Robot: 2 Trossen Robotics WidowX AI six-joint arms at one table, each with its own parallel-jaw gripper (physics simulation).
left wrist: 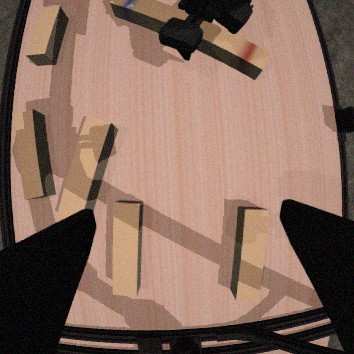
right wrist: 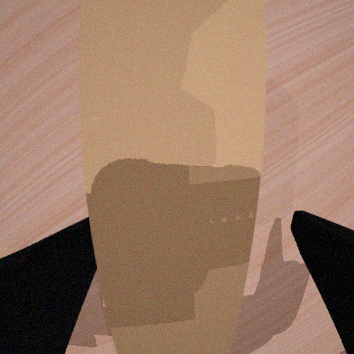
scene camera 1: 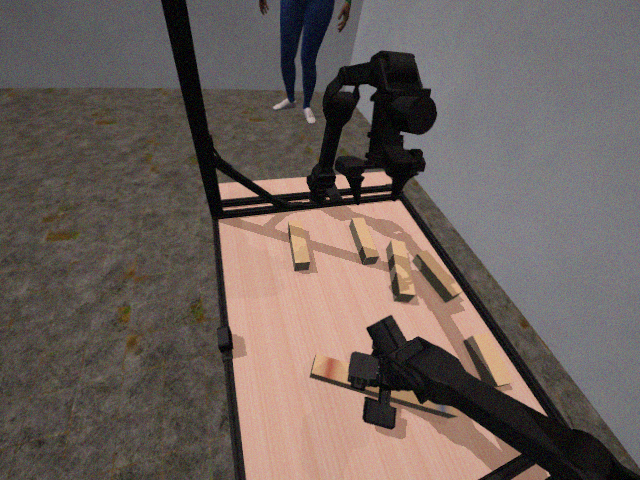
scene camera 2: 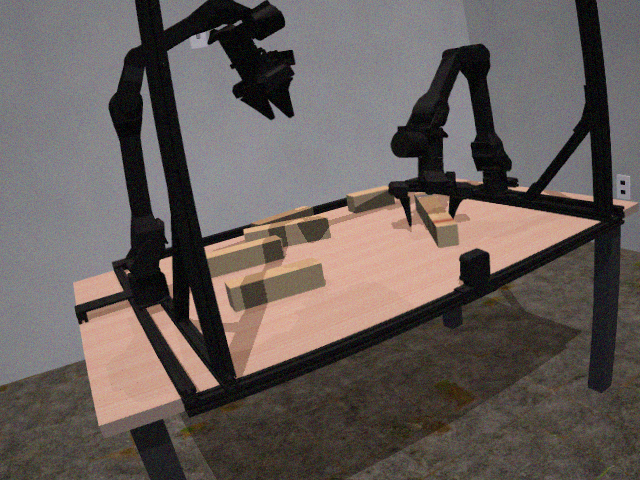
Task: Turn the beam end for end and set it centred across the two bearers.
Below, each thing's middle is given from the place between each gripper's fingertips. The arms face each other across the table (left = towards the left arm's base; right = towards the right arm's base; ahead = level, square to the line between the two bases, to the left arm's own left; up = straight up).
Right now my left hand is 3 cm past the beam (scene camera 1: pixel 326 369), 32 cm to the left of it and 28 cm above it.
The beam is 30 mm to the right of my right hand, 20 mm ahead of it and 10 mm above it.
